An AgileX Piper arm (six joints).
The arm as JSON. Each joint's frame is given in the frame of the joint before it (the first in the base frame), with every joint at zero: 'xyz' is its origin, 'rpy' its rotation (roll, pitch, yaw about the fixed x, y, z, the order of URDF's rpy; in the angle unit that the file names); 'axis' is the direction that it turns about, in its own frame. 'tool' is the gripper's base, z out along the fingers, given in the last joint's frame.
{
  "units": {
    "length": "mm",
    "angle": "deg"
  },
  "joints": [
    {
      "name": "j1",
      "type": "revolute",
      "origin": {
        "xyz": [
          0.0,
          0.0,
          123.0
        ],
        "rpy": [
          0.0,
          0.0,
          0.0
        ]
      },
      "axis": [
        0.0,
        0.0,
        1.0
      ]
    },
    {
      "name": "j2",
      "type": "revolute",
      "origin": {
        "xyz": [
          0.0,
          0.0,
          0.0
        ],
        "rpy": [
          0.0,
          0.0,
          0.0
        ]
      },
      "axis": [
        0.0,
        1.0,
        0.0
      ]
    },
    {
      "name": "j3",
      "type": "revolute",
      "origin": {
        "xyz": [
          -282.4,
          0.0,
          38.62
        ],
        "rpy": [
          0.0,
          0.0,
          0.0
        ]
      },
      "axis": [
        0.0,
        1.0,
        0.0
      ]
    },
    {
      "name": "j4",
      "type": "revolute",
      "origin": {
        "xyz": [
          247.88,
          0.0,
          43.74
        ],
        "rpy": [
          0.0,
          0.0,
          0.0
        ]
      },
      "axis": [
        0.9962,
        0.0,
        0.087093
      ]
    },
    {
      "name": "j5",
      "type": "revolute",
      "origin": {
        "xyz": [
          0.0,
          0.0,
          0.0
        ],
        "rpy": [
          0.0,
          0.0,
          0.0
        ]
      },
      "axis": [
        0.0,
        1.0,
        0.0
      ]
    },
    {
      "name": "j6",
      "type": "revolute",
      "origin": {
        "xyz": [
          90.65,
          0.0,
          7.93
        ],
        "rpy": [
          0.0,
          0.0,
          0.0
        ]
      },
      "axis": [
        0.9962,
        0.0,
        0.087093
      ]
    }
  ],
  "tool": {
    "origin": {
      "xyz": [
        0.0,
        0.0,
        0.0
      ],
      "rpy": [
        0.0,
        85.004,
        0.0
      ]
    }
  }
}
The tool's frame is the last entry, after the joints.
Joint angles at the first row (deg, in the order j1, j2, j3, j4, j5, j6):
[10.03 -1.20 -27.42 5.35 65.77 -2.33]
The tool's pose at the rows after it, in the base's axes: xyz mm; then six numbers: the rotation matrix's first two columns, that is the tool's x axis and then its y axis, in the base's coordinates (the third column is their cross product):
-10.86 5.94 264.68 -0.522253 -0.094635 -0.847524 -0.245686 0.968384 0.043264
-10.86 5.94 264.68 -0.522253 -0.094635 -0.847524 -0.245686 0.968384 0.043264
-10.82 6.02 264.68 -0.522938 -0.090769 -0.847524 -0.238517 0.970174 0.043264
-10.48 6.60 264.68 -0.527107 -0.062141 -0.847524 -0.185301 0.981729 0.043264
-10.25 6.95 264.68 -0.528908 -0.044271 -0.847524 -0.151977 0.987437 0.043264
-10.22 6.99 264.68 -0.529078 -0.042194 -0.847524 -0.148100 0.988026 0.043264
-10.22 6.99 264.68 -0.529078 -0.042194 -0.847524 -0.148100 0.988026 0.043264
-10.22 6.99 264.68 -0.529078 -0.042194 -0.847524 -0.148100 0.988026 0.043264
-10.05 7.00 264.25 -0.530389 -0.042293 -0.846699 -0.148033 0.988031 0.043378
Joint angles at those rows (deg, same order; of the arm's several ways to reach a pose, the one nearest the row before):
[10.03 -1.20 -27.42 5.35 65.77 -2.33]
[10.03 -1.20 -27.42 5.35 65.77 -2.33]
[9.61 -1.20 -27.42 5.35 65.77 -2.33]
[6.48 -1.20 -27.42 5.35 65.78 -2.33]
[4.54 -1.20 -27.42 5.35 65.78 -2.33]
[4.32 -1.20 -27.42 5.35 65.78 -2.33]
[4.32 -1.20 -27.42 5.35 65.78 -2.33]
[4.32 -1.20 -27.42 5.35 65.78 -2.33]
[4.32 -1.20 -27.33 5.35 65.77 -2.33]

